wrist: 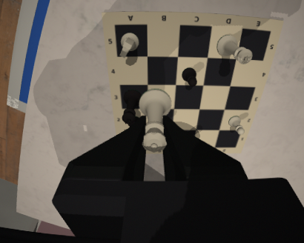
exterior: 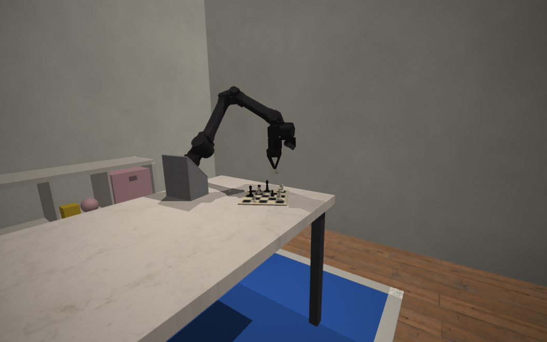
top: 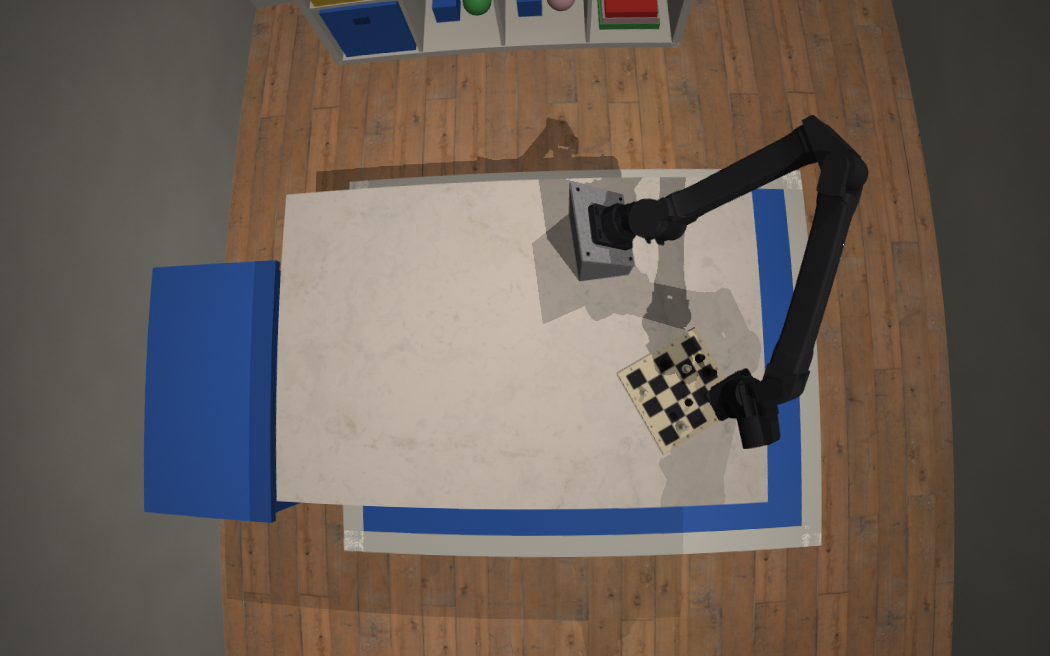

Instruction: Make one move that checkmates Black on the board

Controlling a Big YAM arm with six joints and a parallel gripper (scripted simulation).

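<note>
Right now the tall black piece is 10 cm below my hand, 5 cm behind it and 1 cm to the left of it. The rest, counted from my hand: black pawn 12 cm below, 5 cm to the right, 1 cm ahead; white rook right at my hand; small chessboard 14 cm below, 6 cm to the right, 2 cm behind.
</note>
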